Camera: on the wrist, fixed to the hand. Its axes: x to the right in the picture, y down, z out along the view.
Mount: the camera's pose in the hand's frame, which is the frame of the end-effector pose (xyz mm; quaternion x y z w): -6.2 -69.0 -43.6 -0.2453 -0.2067 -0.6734 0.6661
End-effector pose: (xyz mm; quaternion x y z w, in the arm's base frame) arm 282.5 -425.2 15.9 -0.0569 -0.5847 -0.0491 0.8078
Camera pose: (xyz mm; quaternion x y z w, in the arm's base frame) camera 311.4 -499.9 -1.1 0.1475 -0.5827 -0.7083 0.3702
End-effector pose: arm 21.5 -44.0 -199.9 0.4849 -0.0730 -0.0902 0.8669
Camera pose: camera 18.9 -41.9 -281.7 0.1408 0.1208 -0.7619 0.6205
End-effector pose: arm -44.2 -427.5 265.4 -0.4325 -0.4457 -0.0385 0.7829
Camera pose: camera -49.7 -503.5 295.3 -0.1879 -0.7404 -0.5727 0.2973
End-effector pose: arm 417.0 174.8 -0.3 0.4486 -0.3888 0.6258 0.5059
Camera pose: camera 478.0 226.9 -16.8 0.5659 -0.2150 -0.1119 0.7881
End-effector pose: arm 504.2 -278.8 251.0 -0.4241 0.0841 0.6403 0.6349
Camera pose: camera 583.2 -299.2 257.5 -0.3625 -0.5179 0.1072 0.7674
